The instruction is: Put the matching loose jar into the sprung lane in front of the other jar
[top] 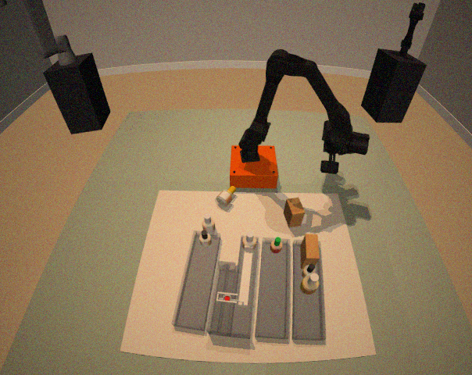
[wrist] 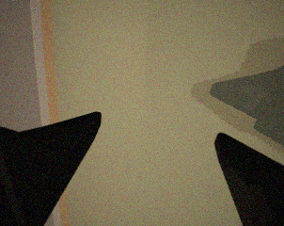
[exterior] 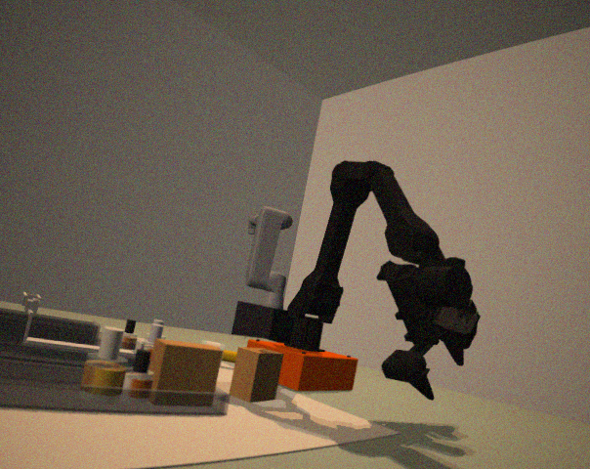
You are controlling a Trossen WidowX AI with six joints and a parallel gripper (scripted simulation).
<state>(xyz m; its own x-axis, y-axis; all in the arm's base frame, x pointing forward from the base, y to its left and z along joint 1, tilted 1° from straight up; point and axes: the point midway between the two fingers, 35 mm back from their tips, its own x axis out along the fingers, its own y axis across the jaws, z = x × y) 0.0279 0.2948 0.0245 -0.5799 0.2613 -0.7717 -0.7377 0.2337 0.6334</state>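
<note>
The green-capped jar lies 34 cm ahead of my gripper tip, 28 cm to the right of it and 3 cm below it. Round my gripper tip: red mark 50 cm ahead, 43 cm to the right, 1 cm above; then sprung lane 46 cm ahead, 41 cm to the right, 5 cm below.
</note>
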